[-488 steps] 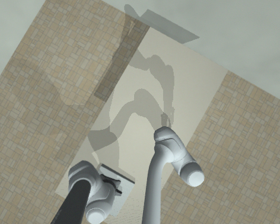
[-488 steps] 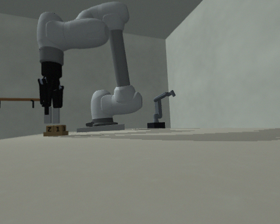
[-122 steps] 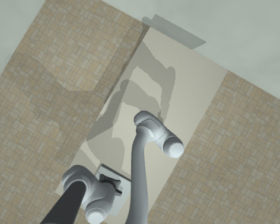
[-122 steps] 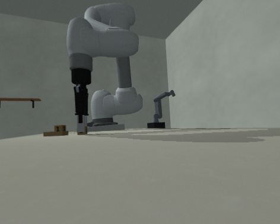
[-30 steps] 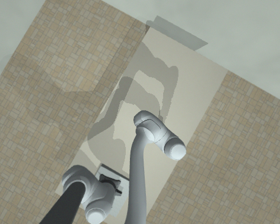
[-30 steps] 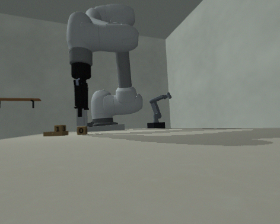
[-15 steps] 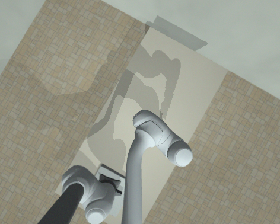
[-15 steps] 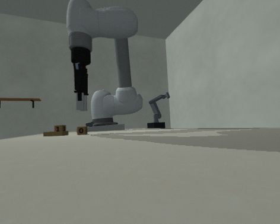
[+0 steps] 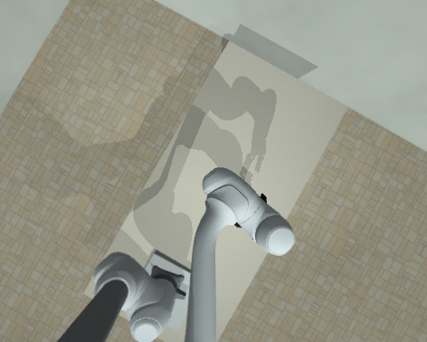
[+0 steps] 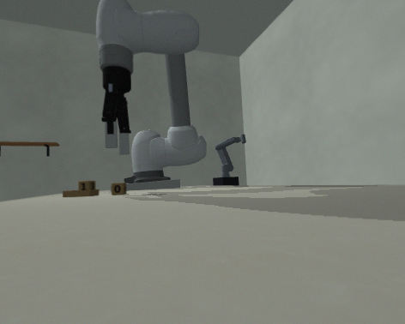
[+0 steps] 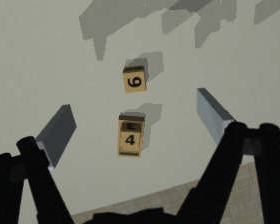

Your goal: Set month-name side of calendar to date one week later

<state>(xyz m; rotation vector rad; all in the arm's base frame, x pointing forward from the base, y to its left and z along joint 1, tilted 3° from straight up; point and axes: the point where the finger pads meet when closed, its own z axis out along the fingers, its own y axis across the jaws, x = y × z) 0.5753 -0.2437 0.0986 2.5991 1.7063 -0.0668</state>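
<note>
Now: the wooden cube 12 cm below my hand. From my hand the other things lie so: tray (12 cm below, 9 cm to the right, 7 cm behind).
</note>
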